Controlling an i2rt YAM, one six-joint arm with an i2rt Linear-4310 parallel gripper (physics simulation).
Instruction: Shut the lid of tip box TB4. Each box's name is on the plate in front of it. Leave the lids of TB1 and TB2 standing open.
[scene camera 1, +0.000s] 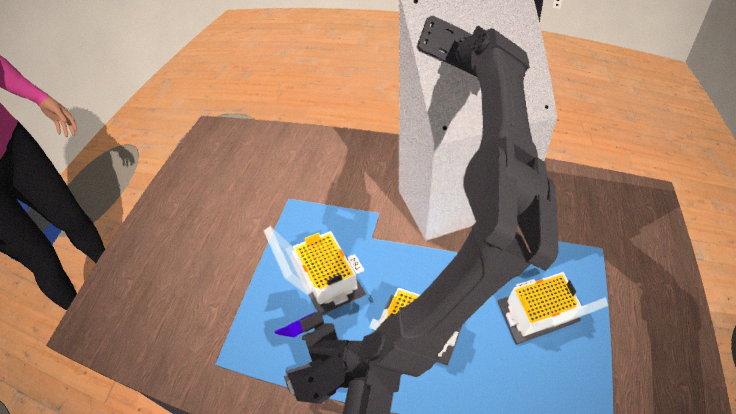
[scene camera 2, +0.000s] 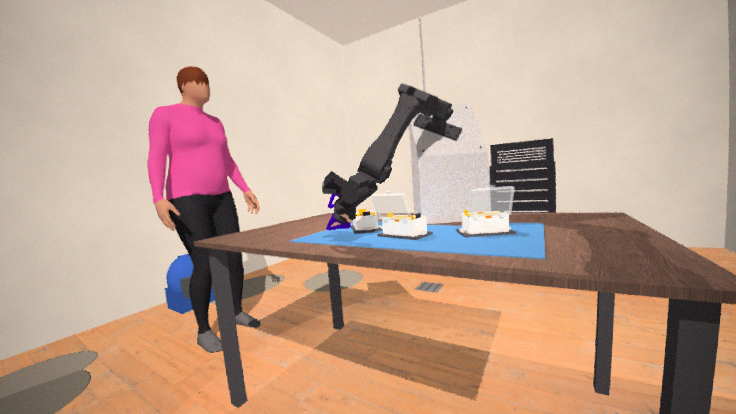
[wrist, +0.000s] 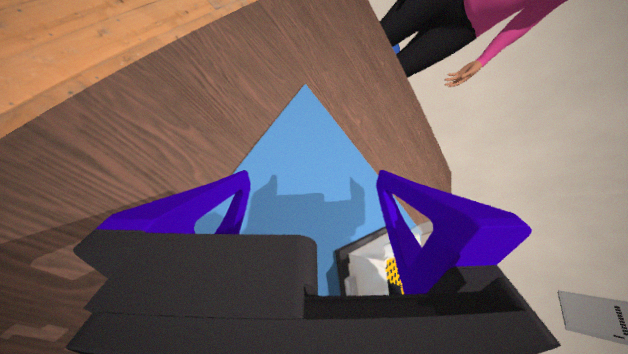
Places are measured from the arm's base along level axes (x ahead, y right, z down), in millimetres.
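Pixels of known places: gripper, fingertip midpoint: (scene camera 1: 285, 356) (scene camera 2: 328, 218) (wrist: 313, 177); arm's base, origin of the base link: (scene camera 1: 470, 54) (scene camera 2: 437, 127).
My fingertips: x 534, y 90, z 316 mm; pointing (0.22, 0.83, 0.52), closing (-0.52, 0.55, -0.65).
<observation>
For each thing: its top centre in the pictures, then the offset to it from my fingertips. Level surfaces: height alone.
- Tip box TB4, middle of its top: (wrist: 413, 285) (scene camera 1: 328, 256) (scene camera 2: 367, 212) dx -225, dy +53, dz +12 mm
- middle box, middle of its top: (scene camera 1: 423, 309) (scene camera 2: 405, 215) dx -202, dy -162, dz +12 mm
- right box, middle of its top: (scene camera 1: 546, 290) (scene camera 2: 482, 211) dx -342, dy -367, dz +12 mm
- blue mat, its level: dz +78 mm
- brown table, its level: dz +81 mm
Tip box TB4 (scene camera 1: 323, 260) (scene camera 2: 366, 222) (wrist: 367, 267) is white with a yellow tip rack. Its name plate (scene camera 1: 355, 263) is on its right side in scene camera 1. Its clear lid (scene camera 1: 283, 262) stands open, leaning outward to the left; in scene camera 2 the arm hides it. My gripper (scene camera 1: 304, 360) (scene camera 2: 330, 213) (wrist: 313, 177) is open and empty, low over the mat beside TB4, at the black-clip end. The middle box (scene camera 1: 404, 302) (scene camera 2: 405, 226) and the right box (scene camera 1: 546, 298) (scene camera 2: 484, 222) have open lids; I cannot read their plates.
A blue mat (scene camera 1: 514, 381) (scene camera 2: 530, 244) (wrist: 305, 145) lies under the boxes on the brown table (scene camera 1: 169, 226) (scene camera 2: 288, 247) (wrist: 125, 125). The arm passes over the middle box and partly hides it in scene camera 1. A person (scene camera 2: 193, 154) stands beyond the table's left side.
</observation>
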